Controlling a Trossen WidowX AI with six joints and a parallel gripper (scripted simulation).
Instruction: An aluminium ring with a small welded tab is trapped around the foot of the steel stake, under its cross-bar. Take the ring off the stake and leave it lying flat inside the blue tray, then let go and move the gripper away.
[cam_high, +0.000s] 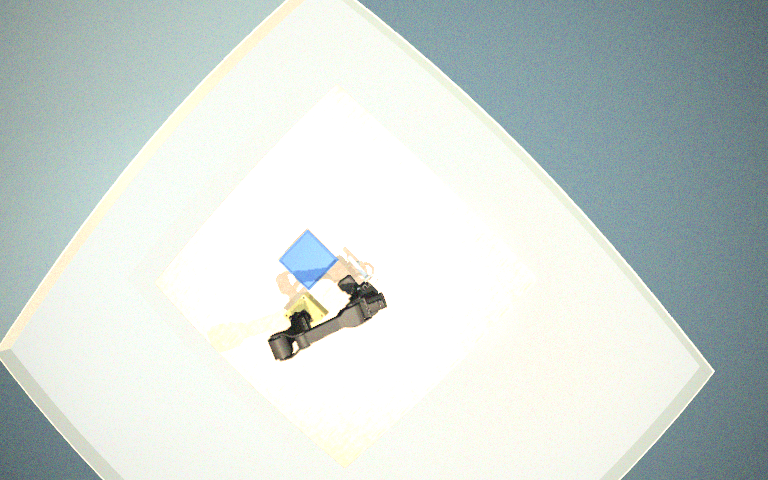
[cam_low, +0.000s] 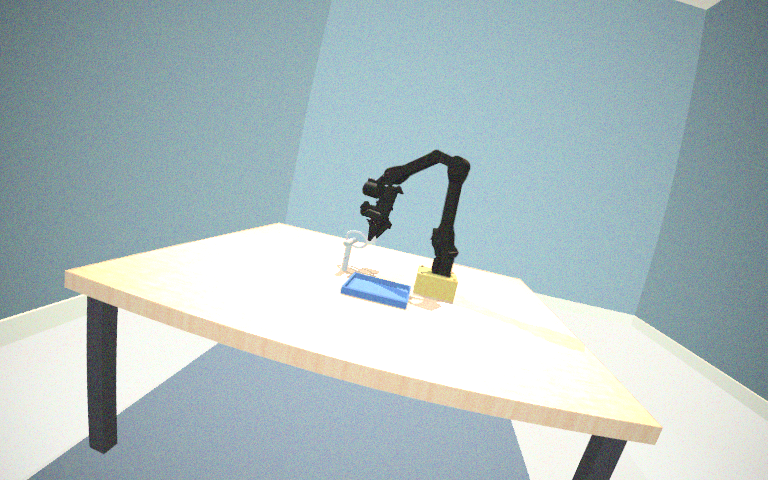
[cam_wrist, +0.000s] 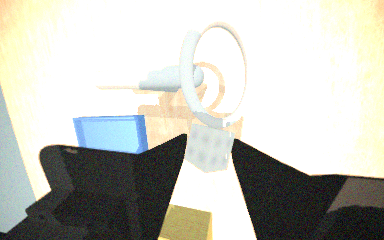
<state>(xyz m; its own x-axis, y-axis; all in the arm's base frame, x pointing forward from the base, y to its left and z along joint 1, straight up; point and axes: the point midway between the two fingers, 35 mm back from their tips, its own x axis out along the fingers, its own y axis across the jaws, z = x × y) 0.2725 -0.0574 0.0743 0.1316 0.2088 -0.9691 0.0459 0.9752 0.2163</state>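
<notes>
Right now the blue tray is 230 mm to the left of my gripper tip, 110 mm behind it and 100 mm below it. Also, from my gripper tip: aluminium ring (40 mm ahead, 10 mm to the right).
</notes>
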